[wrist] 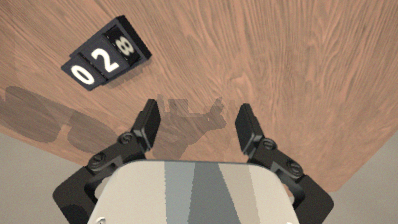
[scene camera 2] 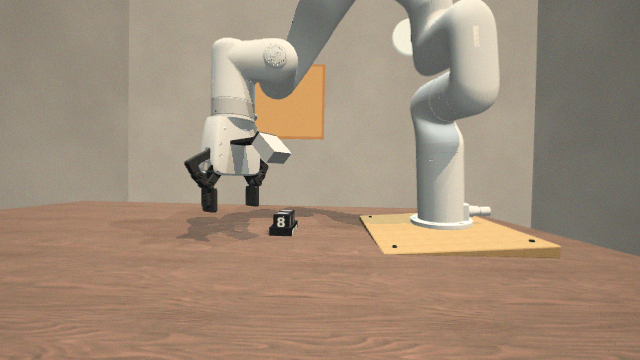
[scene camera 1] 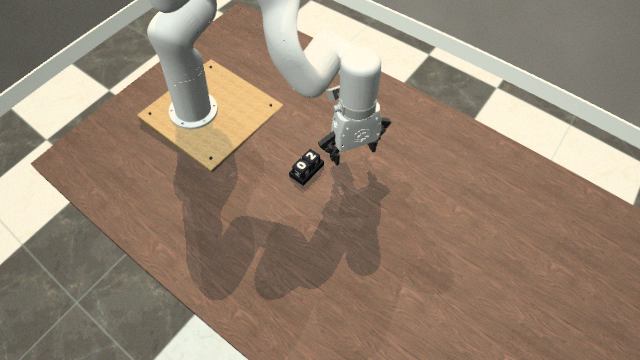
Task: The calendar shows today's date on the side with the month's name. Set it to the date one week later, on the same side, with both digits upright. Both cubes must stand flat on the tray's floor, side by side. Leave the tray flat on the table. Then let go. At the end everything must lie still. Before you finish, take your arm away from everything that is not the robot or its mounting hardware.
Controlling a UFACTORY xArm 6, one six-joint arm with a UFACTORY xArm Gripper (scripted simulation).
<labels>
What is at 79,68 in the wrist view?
A cube.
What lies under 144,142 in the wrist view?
My gripper.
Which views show my gripper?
The wrist view, scene camera 2 and scene camera 1: all of them.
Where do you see a cube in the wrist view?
At 111,52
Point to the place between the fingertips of my gripper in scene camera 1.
353,154
</labels>
